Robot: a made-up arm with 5 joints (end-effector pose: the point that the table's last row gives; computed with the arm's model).
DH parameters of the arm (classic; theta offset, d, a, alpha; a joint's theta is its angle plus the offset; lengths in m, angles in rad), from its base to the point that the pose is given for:
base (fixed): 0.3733 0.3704 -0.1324 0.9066
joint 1: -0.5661 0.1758 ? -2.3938
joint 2: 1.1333 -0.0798 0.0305 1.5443
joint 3: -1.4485 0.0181 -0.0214 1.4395
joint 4: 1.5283 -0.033 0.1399 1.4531
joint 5: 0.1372 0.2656 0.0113 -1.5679
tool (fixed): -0.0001 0.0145 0 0
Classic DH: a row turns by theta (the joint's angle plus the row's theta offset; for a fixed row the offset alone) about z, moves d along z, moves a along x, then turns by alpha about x.
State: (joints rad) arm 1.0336 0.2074 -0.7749 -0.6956 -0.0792
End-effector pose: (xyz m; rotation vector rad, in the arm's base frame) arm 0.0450 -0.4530 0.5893 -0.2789 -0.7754 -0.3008
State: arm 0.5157 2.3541 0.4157 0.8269 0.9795
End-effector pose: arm -0.1845 -0.3235 0.2250 0.7944 0.8093 -0.1066
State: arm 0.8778 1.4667 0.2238 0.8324 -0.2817
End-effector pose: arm 0.1512 -0.1465 0.2079 0.3493 0.9777 1.2758
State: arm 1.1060 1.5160 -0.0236 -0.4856 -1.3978
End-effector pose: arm 0.1798 -0.4380 0.4217 -0.6157 1.9226 -0.1156
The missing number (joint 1, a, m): 0.0372
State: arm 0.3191 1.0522 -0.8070 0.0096 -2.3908
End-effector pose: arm 0.1963 -0.4153 0.4076 -1.1599 2.7782 -0.7605
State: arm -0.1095 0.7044 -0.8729 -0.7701 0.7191
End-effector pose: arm 0.0100 -0.4285 0.6365 -1.2248 -0.1746 0.0252
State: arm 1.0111 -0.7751 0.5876 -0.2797 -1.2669
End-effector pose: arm 0.3063 -0.2376 0.5680 0.4259 -0.0334 1.1555
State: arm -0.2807 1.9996 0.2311 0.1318 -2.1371
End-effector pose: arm -0.3183 -0.4245 0.4159 -0.5212 -1.9377 -0.1482
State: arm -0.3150 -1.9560 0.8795 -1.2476 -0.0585
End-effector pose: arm 0.1098 -0.4577 0.3283 1.0283 -0.8904 -0.3181
